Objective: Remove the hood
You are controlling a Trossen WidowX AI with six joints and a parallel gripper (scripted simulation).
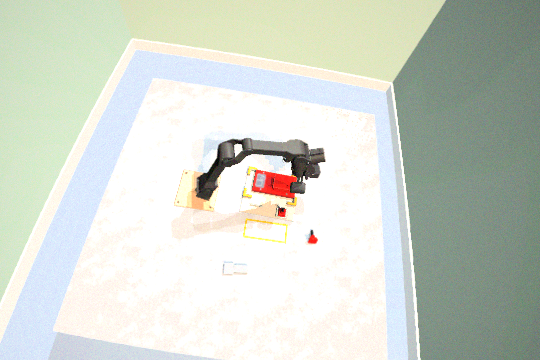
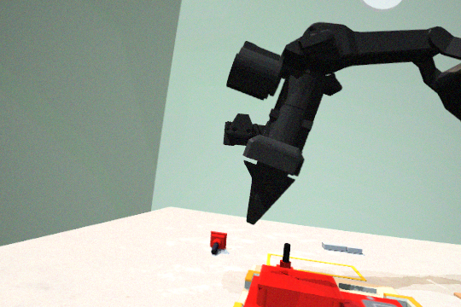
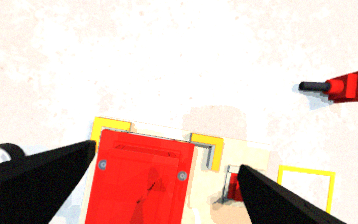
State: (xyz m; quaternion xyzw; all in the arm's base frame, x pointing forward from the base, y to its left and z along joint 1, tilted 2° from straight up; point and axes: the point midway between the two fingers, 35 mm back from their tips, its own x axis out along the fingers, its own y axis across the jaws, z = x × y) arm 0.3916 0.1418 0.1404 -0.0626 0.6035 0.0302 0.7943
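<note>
Now: the hood 8 cm below my gripper tip, 7 cm behind it and 1 cm to the left of it. From my gripper tip the other things lie so: wheel: 17 cm to the left, 11 cm below, 8 cm behind; then pale flat piece: 42 cm to the right, 16 cm behind, 11 cm below.
</note>
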